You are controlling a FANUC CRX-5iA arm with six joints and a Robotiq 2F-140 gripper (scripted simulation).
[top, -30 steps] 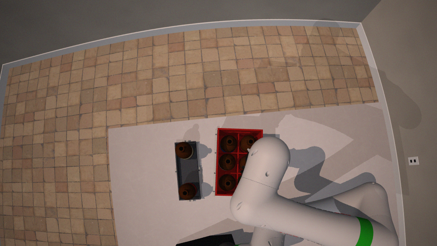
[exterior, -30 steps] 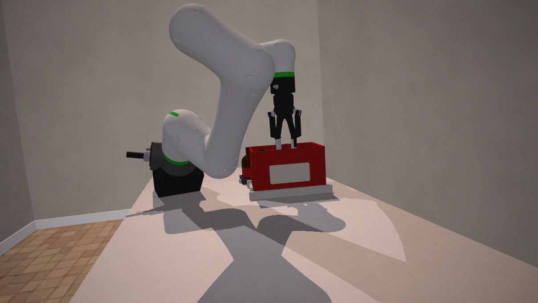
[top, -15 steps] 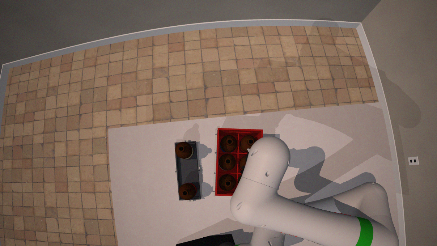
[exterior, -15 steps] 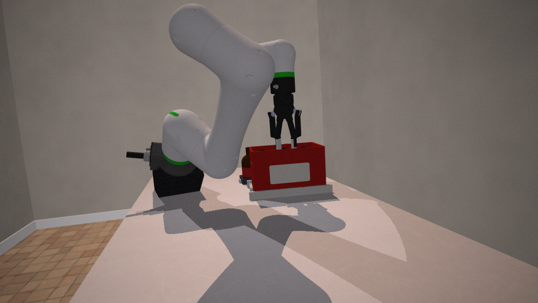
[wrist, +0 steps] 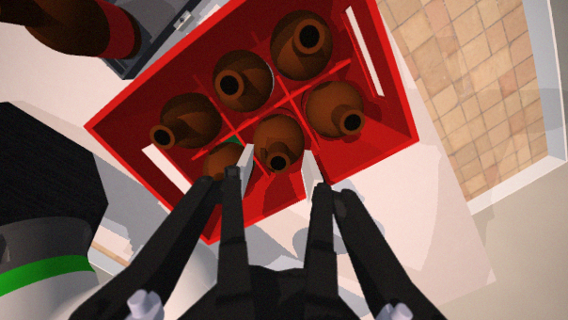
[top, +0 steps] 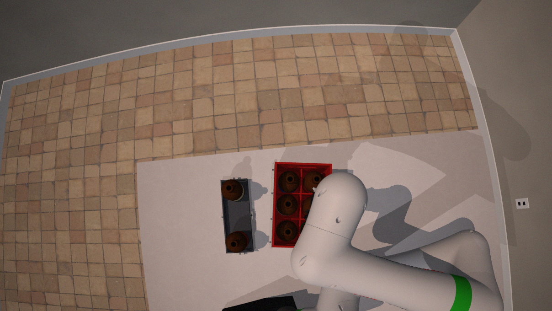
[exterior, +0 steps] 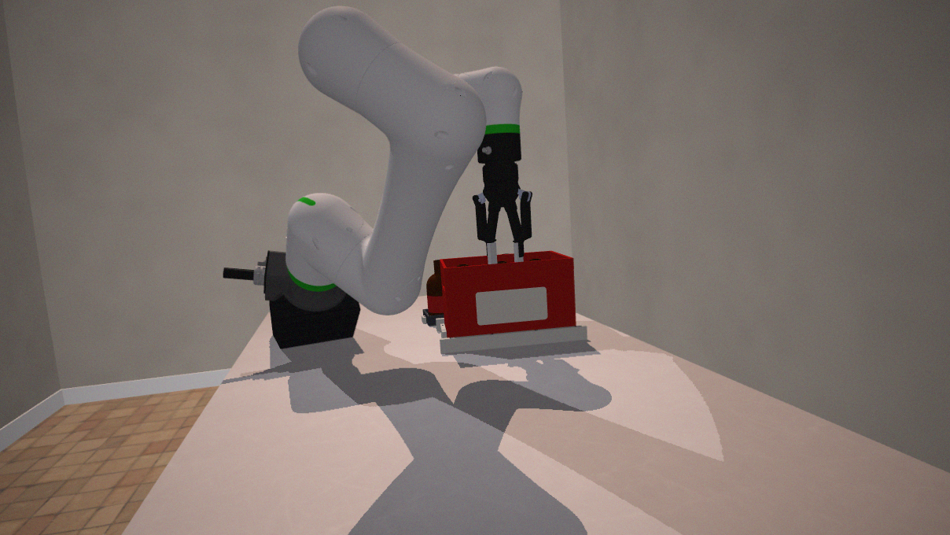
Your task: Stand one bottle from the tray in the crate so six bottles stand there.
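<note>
Now: the red crate 10 cm below my hand, 4 cm to the left of it and 1 cm ahead of it. Round my hand: dark grey tray 27 cm to the left, 17 cm below, 1 cm ahead.
</note>
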